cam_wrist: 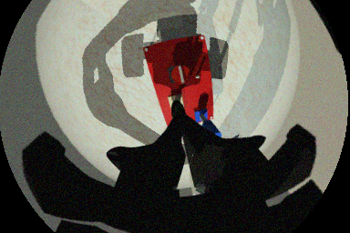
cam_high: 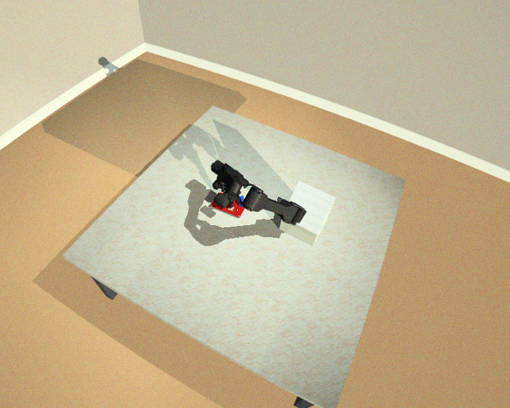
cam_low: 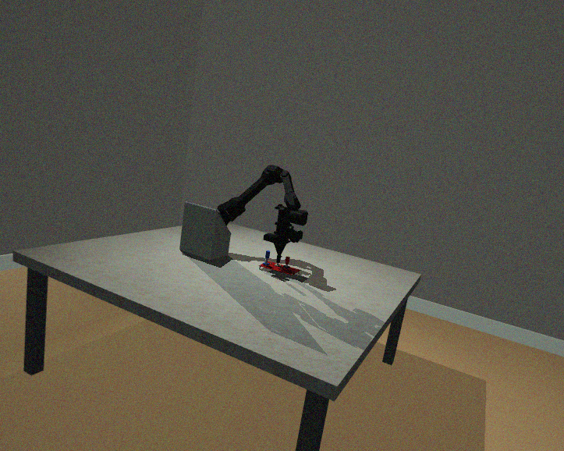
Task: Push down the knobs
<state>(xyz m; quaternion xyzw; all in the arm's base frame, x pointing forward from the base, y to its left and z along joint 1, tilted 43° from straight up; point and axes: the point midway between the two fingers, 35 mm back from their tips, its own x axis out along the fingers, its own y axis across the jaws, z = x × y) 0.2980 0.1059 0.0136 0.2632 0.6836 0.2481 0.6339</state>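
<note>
Now: the red knob 5 cm ahead of my gripper tip and 1 cm below it.
</note>
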